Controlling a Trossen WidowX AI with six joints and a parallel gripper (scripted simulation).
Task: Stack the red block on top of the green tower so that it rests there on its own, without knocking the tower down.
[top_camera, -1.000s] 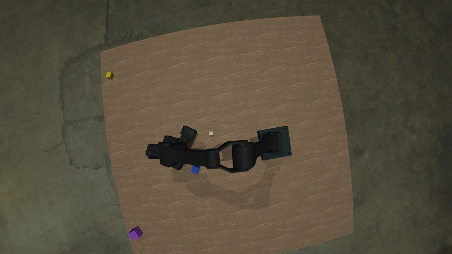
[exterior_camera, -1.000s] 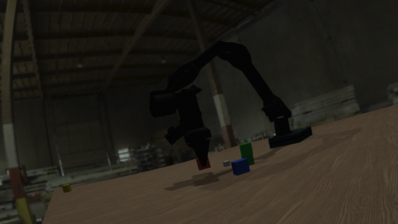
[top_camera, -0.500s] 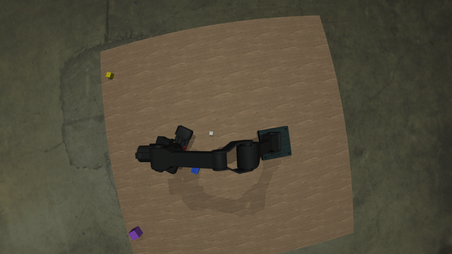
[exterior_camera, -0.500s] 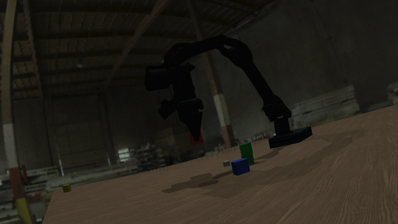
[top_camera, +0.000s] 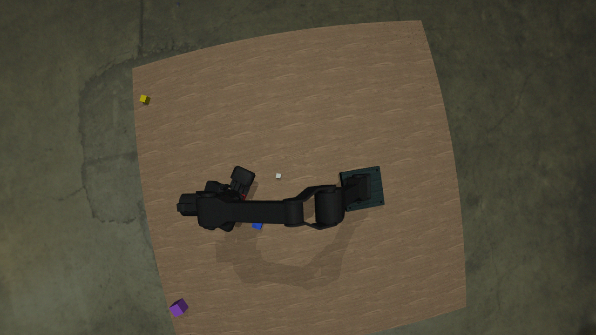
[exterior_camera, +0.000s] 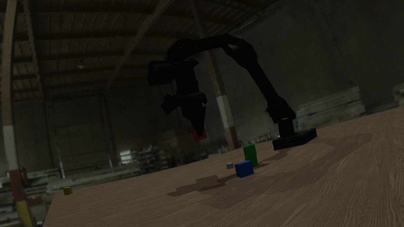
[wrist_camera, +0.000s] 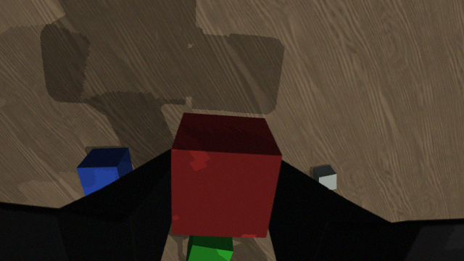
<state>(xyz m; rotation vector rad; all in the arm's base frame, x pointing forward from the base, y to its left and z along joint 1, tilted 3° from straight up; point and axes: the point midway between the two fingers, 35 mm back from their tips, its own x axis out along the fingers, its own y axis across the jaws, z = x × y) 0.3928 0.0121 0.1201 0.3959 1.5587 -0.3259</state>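
The blue block lies 11 cm to the left of my gripper tip, 10 cm below it and 3 cm behind it. From my gripper tip the other things lie so: small white block: 12 cm behind, 11 cm below, 6 cm to the right; then red block: 1 cm above; then purple block: 48 cm to the left, 33 cm ahead, 10 cm below.
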